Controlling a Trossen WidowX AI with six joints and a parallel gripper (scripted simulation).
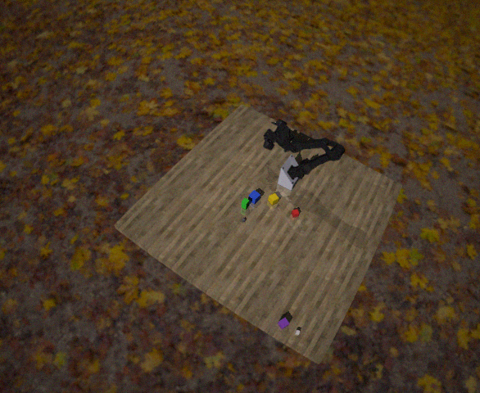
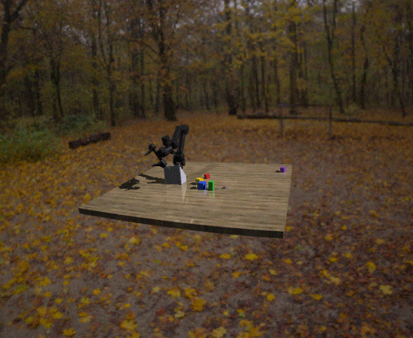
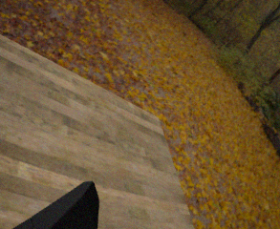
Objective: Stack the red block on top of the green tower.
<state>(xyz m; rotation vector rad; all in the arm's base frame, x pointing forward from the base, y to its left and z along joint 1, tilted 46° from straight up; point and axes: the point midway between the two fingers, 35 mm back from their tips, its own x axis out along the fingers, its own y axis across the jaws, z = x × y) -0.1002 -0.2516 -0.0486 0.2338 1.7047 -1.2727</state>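
Now: the red block 370 mm to the left of my gripper tip, 310 mm ahead of it and 220 mm below it. Also, from my gripper tip: small dark object (500 mm ahead, 220 mm below, 140 mm to the left); then blue block (340 mm ahead, 210 mm below, 120 mm to the left); then yellow block (300 mm ahead, 220 mm to the left, 210 mm below).
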